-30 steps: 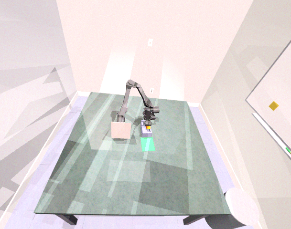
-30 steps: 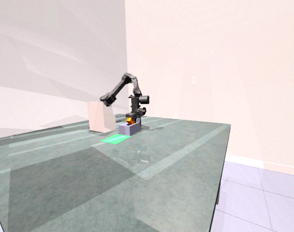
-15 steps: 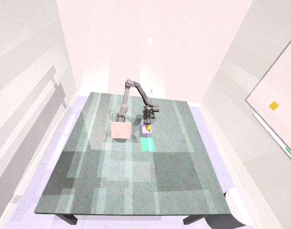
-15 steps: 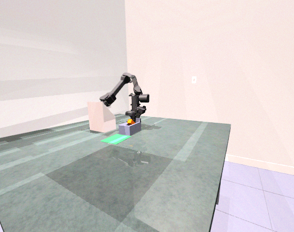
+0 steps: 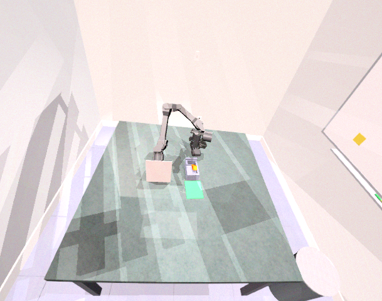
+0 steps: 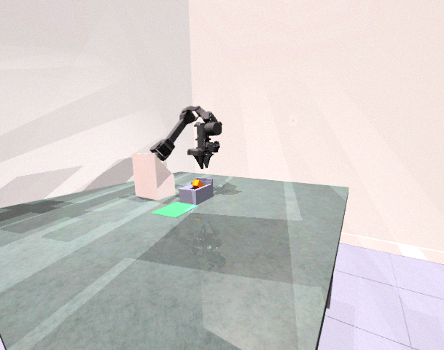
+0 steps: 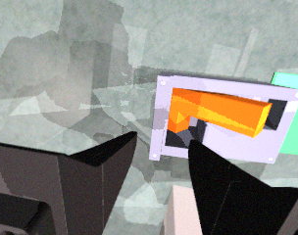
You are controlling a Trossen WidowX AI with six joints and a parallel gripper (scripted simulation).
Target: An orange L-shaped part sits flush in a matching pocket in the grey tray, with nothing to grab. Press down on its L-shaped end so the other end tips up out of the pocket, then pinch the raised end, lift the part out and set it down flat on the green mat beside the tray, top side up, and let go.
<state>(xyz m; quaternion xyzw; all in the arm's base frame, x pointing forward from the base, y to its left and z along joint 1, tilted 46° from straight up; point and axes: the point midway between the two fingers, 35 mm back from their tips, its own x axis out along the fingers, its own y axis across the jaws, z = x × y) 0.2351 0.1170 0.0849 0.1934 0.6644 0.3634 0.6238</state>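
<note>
My gripper tip is 4 cm to the left of the orange L-shaped part and 10 cm above it. From my gripper tip the other things lie so: green mat: 4 cm ahead, 22 cm to the right, 15 cm below.
</note>
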